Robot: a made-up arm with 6 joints. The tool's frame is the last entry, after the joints.
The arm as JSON. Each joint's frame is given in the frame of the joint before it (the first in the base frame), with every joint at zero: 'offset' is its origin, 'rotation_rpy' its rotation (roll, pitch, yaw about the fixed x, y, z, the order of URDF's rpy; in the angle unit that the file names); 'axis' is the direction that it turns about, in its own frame. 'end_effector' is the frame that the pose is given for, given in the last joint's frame.
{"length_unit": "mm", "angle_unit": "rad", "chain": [
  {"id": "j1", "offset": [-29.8, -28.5, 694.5], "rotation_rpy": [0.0, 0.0, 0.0], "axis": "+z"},
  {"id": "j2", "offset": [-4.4, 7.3, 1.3], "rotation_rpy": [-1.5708, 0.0, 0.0], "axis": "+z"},
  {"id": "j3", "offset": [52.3, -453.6, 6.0], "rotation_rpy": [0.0, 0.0, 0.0], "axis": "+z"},
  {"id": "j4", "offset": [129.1, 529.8, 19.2], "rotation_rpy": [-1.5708, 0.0, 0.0], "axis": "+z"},
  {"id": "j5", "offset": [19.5, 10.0, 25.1], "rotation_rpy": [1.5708, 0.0, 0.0], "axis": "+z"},
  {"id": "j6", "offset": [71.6, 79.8, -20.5], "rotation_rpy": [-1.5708, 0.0, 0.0], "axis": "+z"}
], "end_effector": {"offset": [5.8, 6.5, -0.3], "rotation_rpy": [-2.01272, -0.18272, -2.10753]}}
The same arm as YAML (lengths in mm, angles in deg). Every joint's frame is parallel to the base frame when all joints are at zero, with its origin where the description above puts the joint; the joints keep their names.
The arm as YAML. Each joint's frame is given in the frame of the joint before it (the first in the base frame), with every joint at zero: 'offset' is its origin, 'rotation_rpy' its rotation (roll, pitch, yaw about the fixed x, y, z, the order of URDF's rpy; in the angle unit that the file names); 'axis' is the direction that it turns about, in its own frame. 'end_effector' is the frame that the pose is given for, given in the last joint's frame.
length_unit: mm
angle_unit: deg
chain:
  - id: j1
    offset: [-29.8, -28.5, 694.5]
    rotation_rpy: [0.0, 0.0, 0.0]
    axis: "+z"
  - id: j2
    offset: [-4.4, 7.3, 1.3]
    rotation_rpy: [0.0, 0.0, 0.0]
    axis: "+y"
  - id: j3
    offset: [52.3, 6.0, 453.6]
    rotation_rpy: [0.0, 0.0, 0.0]
    axis: "+y"
  - id: j4
    offset: [129.1, 19.2, -529.8]
    rotation_rpy: [0.0, 0.0, 0.0]
    axis: "-z"
  - id: j5
    offset: [19.5, -10.0, -25.1]
    rotation_rpy: [0.0, 0.0, 0.0]
    axis: "+y"
  - id: j6
    offset: [71.6, -20.5, -79.8]
    rotation_rpy: [0.0, 0.0, 0.0]
    axis: "-z"
end_effector:
  offset: [5.8, -6.5, 0.3]
  rotation_rpy: [64.68, 10.47, 120.75]

